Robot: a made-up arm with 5 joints. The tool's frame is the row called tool.
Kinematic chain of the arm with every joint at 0, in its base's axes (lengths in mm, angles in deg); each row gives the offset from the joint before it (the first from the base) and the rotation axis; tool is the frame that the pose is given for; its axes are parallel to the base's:
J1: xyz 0 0 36.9 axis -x
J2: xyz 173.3 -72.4 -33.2 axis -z
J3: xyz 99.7 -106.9 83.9 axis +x
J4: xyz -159 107 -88.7 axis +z
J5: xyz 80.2 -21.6 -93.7 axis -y
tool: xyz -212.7 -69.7 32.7
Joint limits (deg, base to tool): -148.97..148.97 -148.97..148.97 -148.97..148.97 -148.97..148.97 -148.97..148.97
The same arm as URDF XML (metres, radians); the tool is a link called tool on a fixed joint. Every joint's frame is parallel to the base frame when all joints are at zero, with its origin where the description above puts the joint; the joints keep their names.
<robot name="arm">
<joint name="tool_joint" type="fixed"><parent link="link5"/><child link="tool"/><origin xyz="-0.2127 -0.0697 0.0327"/></joint>
<joint name="J5" type="revolute"><parent link="link4"/><child link="link5"/><origin xyz="0.0802 -0.0216 -0.0937"/><axis xyz="0 -1 0"/><limit lower="-2.6" upper="2.6"/></joint>
<joint name="J4" type="revolute"><parent link="link3"/><child link="link4"/><origin xyz="-0.159 0.107 -0.0887"/><axis xyz="0 0 1"/><limit lower="-2.6" upper="2.6"/></joint>
<joint name="J3" type="revolute"><parent link="link2"/><child link="link3"/><origin xyz="0.0997 -0.1069 0.0839"/><axis xyz="1 0 0"/><limit lower="-2.6" upper="2.6"/></joint>
<joint name="J2" type="revolute"><parent link="link1"/><child link="link2"/><origin xyz="0.1733 -0.0724 -0.0332"/><axis xyz="0 0 -1"/><limit lower="-2.6" upper="2.6"/></joint>
<joint name="J1" type="revolute"><parent link="base"/><child link="link1"/><origin xyz="0 0 0.0369"/><axis xyz="-1 0 0"/><limit lower="-2.6" upper="2.6"/></joint>
<link name="base"/>
<link name="link1"/>
<link name="link2"/>
<link name="link3"/>
<link name="link4"/>
<link name="link5"/>
<link name="tool"/>
</robot>

